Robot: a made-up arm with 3 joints. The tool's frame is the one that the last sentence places.
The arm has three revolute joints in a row. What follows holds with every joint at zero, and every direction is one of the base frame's. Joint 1 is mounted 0.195 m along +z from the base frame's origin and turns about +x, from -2.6 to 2.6 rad. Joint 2 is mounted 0.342 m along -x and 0.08 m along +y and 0.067 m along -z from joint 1 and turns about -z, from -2.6 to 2.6 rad. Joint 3 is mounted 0.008 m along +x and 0.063 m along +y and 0.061 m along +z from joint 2 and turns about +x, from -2.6 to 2.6 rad. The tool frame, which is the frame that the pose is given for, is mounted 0.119 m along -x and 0.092 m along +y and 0.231 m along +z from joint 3; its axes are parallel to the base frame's.
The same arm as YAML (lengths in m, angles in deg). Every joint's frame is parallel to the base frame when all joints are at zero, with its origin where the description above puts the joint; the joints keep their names.
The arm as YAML. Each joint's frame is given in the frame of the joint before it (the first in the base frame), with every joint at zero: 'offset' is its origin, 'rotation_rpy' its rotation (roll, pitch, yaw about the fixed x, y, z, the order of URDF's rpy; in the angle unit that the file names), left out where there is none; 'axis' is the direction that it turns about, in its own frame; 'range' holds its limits. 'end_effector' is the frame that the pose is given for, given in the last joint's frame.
length_unit: m
angle_unit: deg
chain:
  - id: joint 1
    offset: [0.0, 0.0, 0.195]
    axis: "+x"
    range: [-148.97, 148.97]
  - id: joint 2
    offset: [-0.342, 0.08, -0.067]
    axis: "-z"
    range: [-148.97, 148.97]
  - id: joint 3
    offset: [0.008, 0.063, 0.061]
    axis: "+x"
    range: [-148.97, 148.97]
end_effector:
  offset: [-0.119, 0.092, 0.231]

